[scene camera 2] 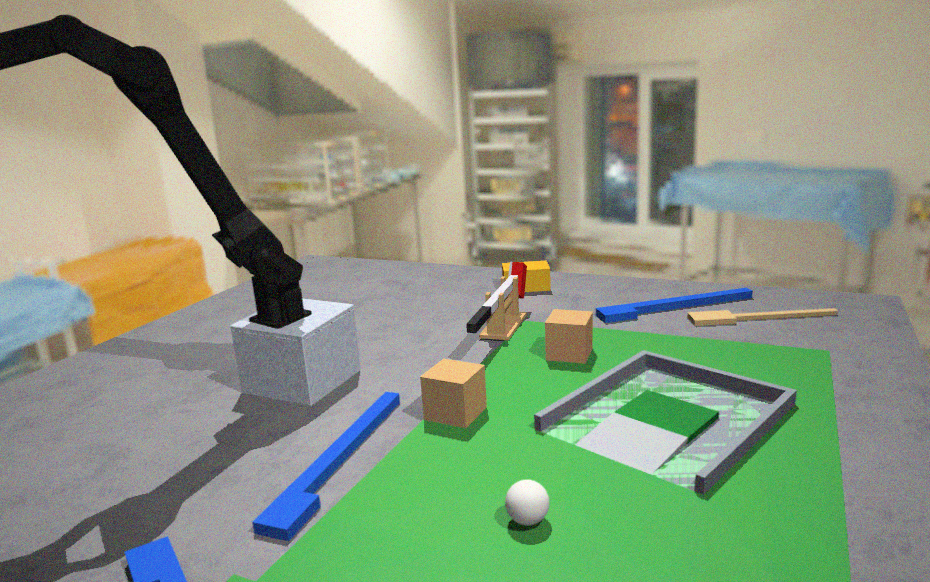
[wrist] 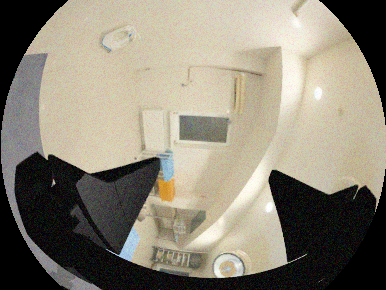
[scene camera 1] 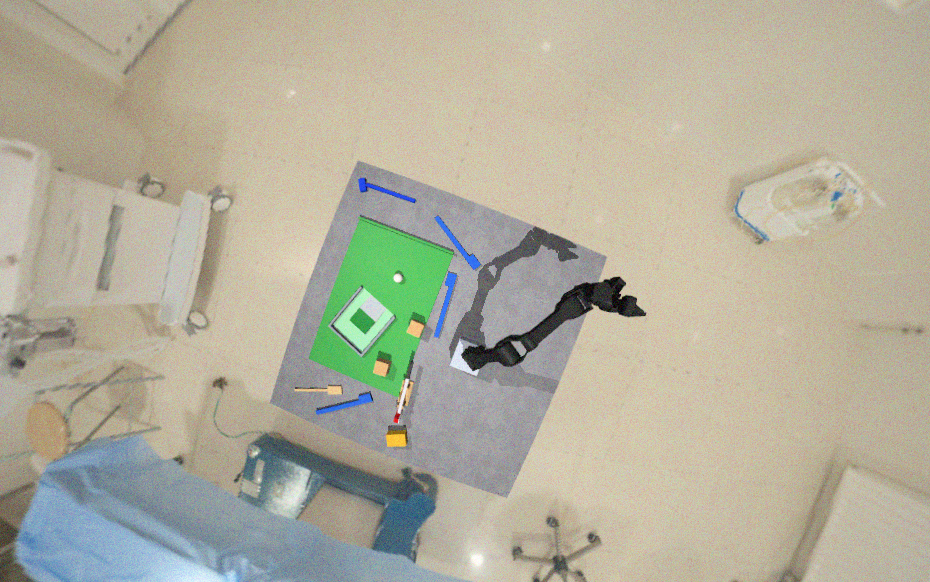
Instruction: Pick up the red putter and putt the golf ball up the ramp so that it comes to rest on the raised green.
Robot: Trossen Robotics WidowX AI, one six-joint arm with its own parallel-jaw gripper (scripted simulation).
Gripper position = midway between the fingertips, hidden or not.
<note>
My gripper [scene camera 1: 637, 312] is open, holding nothing. Further things: a white golf ball [scene camera 2: 527, 502], a wooden putter [scene camera 2: 708, 318], a yellow block [scene camera 2: 538, 272], a green mat [scene camera 2: 437, 499] and a wooden stand [scene camera 2: 501, 325].
My gripper also shows in the wrist view [wrist: 218, 170]. The green mat is seen too in scene camera 1 [scene camera 1: 375, 255]. The wrist view misses the white golf ball: it is out of frame. The wrist view misses the wooden putter: it is out of frame.
</note>
